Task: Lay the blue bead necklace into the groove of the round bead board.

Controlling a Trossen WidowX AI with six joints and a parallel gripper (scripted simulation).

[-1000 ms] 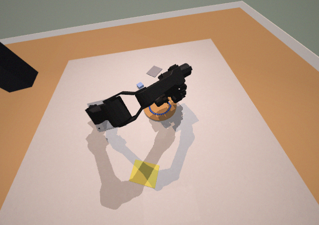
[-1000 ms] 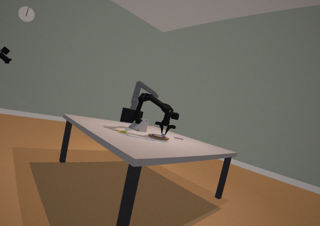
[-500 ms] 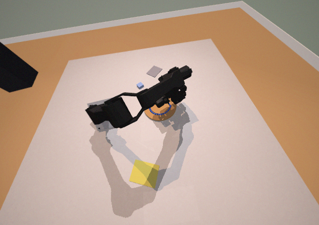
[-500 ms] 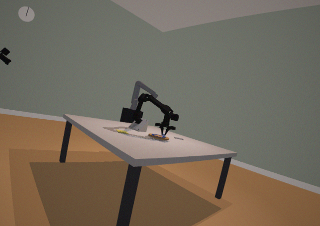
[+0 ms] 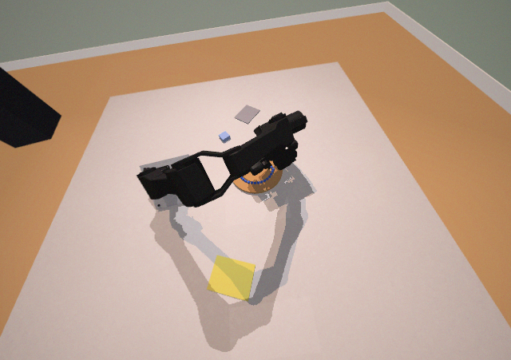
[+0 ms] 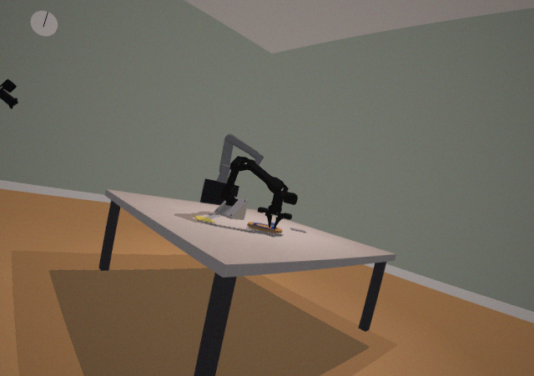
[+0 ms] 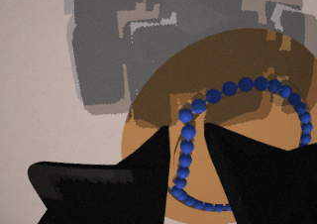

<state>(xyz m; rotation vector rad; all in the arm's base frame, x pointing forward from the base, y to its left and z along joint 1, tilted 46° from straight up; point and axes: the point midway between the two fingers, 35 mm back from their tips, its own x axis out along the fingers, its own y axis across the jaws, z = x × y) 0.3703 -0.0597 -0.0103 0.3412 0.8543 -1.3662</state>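
My gripper tip is 6 cm past the round bead board, 2 cm to the right of it and 1 cm above it. Also, from my gripper tip: yellow square patch: 22 cm behind, 31 cm to the right, 1 cm below; then flat grey tile: 2 cm behind, 32 cm to the left, 1 cm below; then light blue cube: 14 cm behind, 21 cm to the left, 1 cm below.
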